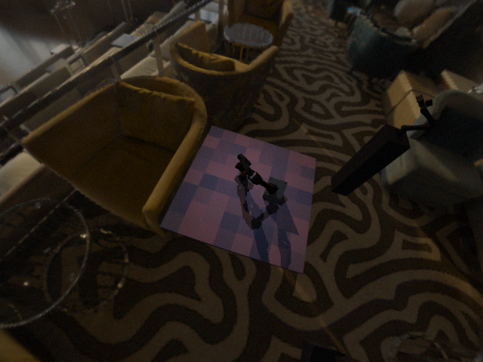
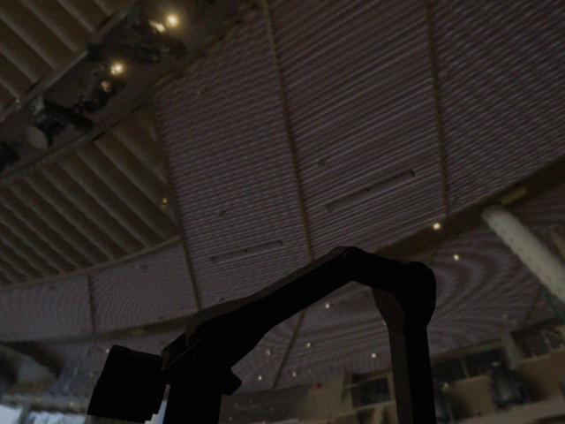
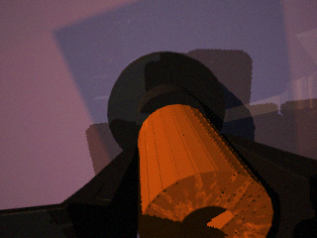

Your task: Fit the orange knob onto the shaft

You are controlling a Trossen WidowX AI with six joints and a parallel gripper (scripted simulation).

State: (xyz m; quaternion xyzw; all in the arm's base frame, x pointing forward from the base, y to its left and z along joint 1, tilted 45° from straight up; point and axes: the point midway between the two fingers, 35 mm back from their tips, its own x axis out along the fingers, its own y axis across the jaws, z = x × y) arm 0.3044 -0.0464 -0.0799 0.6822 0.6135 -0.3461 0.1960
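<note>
Right now the orange knob is 2 cm above my gripper tip. Round my gripper tip: dark round pedestal 4 cm below.
</note>
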